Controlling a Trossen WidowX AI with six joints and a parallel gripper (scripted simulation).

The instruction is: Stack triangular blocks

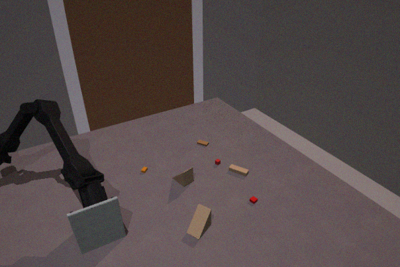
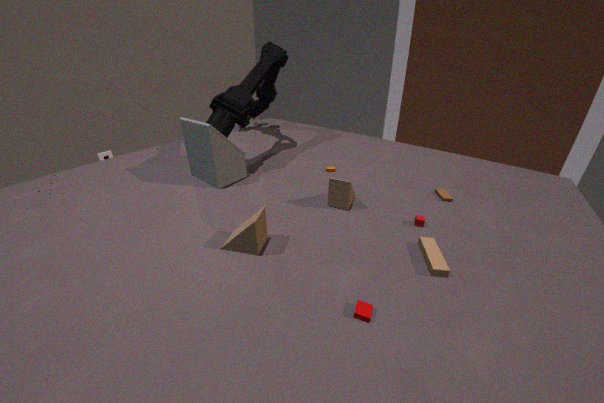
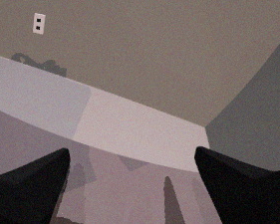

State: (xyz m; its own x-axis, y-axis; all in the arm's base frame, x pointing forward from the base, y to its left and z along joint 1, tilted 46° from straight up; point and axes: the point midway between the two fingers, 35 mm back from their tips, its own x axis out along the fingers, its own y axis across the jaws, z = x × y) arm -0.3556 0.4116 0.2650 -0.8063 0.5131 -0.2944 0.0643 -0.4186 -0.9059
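Right now the small orange block is 64 cm ahead of my gripper tip, 28 cm to the right of it and 2 cm below it. Also, from my gripper tip: small tan tile (94 cm ahead, 26 cm to the right, 2 cm below); flat tan plank (93 cm ahead, 50 cm to the right, 2 cm below).
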